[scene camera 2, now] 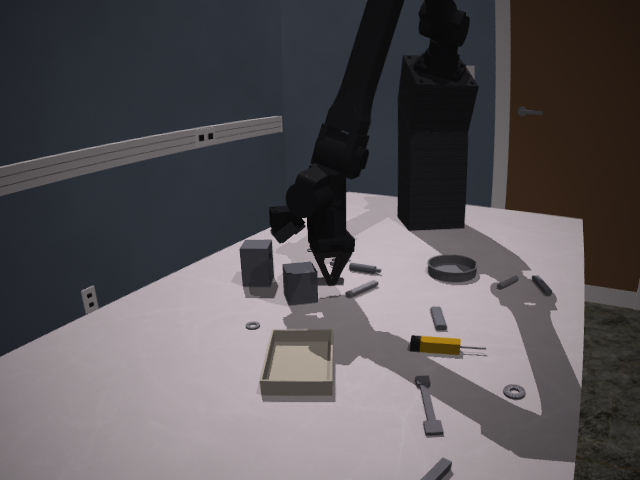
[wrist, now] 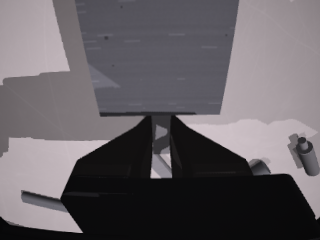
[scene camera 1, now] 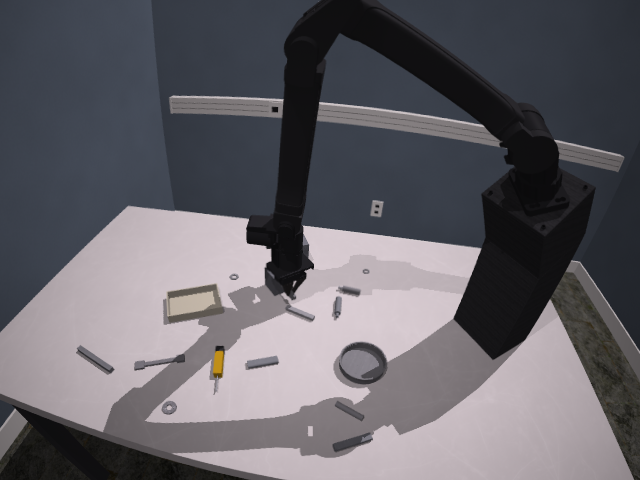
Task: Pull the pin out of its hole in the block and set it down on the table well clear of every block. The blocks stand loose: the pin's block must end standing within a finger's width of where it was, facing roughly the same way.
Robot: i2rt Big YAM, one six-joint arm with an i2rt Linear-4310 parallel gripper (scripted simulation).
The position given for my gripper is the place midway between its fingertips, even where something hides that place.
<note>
In view: my gripper (scene camera 2: pixel 331 284), a beige tray (scene camera 2: pixel 299 362), a round dish (scene camera 1: pixel 365 360) and a yellow tool (scene camera 2: pixel 438 345).
The beige tray also shows in scene camera 1 (scene camera 1: pixel 206 297). The round dish shows as well in scene camera 2 (scene camera 2: pixel 459 268). My gripper also shows in the wrist view (wrist: pixel 161 121) and in scene camera 1 (scene camera 1: pixel 289 293). The wrist view misses the beige tray: it is out of frame. The wrist view does not show the yellow tool: it is out of frame.
</note>
